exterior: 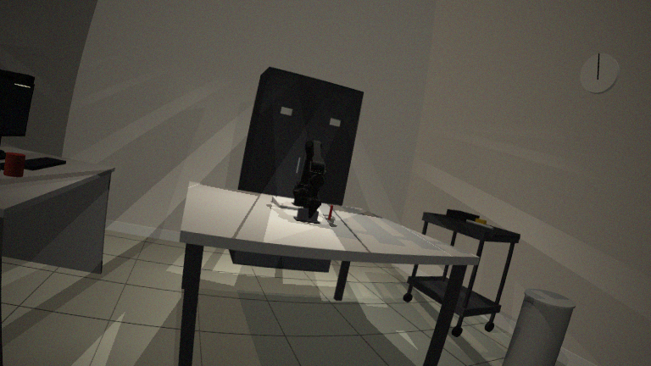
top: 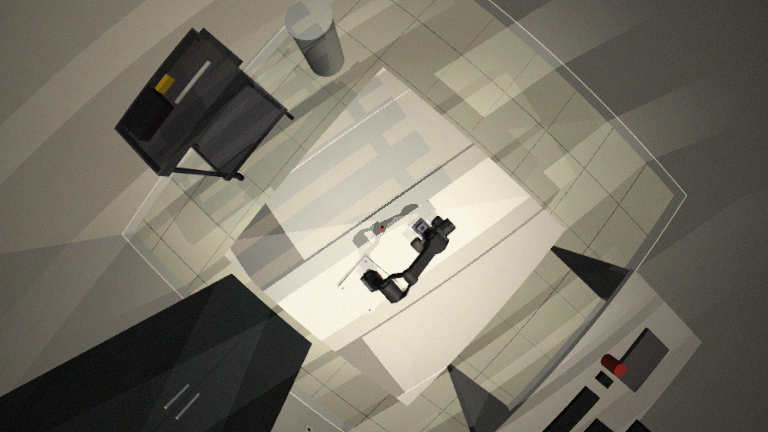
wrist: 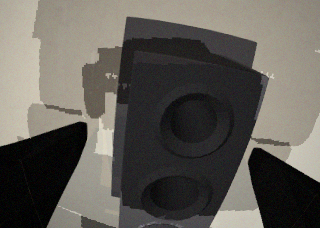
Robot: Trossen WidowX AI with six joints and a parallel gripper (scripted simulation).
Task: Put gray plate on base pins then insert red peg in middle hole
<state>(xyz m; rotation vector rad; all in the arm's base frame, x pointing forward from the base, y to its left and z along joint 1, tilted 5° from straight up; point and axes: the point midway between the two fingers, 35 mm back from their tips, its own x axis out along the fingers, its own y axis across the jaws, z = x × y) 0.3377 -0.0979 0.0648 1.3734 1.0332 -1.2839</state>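
Now: gripper tip 2 cm below the gray plate. Also, from my gripper tip: red peg (10 cm behind, 19 cm to the left, 2 cm above); then dark base (1 cm below).
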